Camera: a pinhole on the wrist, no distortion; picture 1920 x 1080 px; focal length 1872.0 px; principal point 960.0 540.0 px. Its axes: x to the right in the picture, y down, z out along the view. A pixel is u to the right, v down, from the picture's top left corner.
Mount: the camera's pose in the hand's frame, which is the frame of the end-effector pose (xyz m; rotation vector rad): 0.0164 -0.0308 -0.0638 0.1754 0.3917 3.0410
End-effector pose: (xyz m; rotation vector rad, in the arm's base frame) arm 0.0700 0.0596 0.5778 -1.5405 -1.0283 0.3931
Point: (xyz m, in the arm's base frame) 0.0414 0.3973 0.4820
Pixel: 158 250
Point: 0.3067 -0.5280 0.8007
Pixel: behind the camera
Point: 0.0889 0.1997 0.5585
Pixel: 93 171
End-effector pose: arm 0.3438 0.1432 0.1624 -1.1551 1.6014 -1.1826
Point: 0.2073 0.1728 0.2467
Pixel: behind the camera
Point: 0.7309 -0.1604 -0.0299
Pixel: 528 651
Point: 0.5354 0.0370 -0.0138
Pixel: 910 171
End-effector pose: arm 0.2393 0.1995 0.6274 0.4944 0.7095 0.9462
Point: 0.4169 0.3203 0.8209
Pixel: 689 316
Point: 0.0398 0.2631 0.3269
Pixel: behind the camera
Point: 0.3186 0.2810 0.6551
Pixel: 246 361
